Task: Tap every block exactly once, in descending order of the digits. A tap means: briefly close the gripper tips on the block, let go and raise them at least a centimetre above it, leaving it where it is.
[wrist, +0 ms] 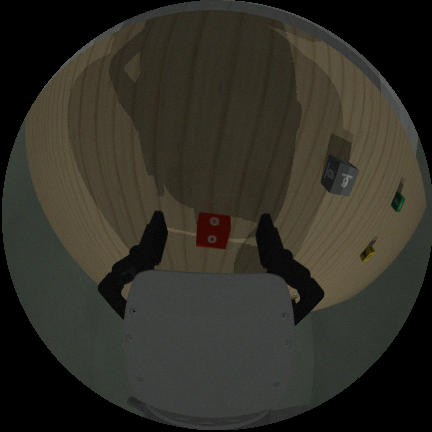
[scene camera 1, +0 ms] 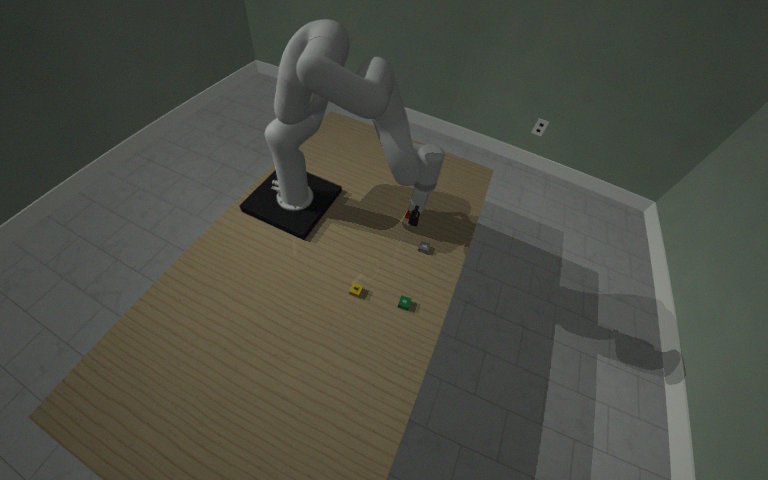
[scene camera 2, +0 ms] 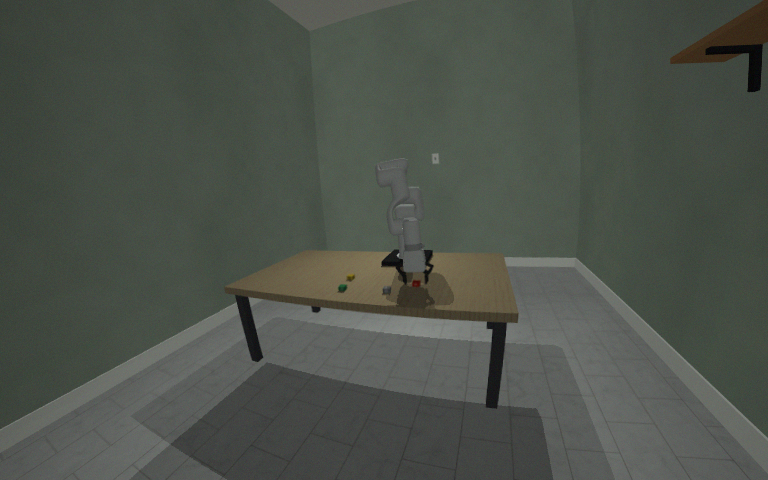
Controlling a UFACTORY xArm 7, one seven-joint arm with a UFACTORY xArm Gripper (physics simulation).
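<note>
A red block [scene camera 1: 407, 215] [scene camera 2: 416, 283] [wrist: 213, 230] lies on the table, with 0 on its two visible faces in the wrist view. My gripper [scene camera 1: 414, 221] [scene camera 2: 416, 280] [wrist: 211, 222] is open and low over it, one finger on each side, with gaps to both. A grey block [scene camera 1: 424, 247] [scene camera 2: 386, 289] [wrist: 340, 176] lies to the right in the wrist view; its digit looks like an upside-down underlined 9. A green block [scene camera 1: 404, 302] [scene camera 2: 342, 287] [wrist: 398, 201] and a yellow block [scene camera 1: 356, 289] [scene camera 2: 350, 276] [wrist: 367, 253] lie farther off, their digits too small to read surely.
The wooden table [scene camera 1: 237, 339] [scene camera 2: 283, 271] carries the black base plate [scene camera 1: 254, 208] [scene camera 2: 389, 261] of the arm. The grey block is the red block's nearest neighbour. The table's long edge runs beside the grey and green blocks. An orange shelf [scene camera 2: 730, 36] hangs on the wall.
</note>
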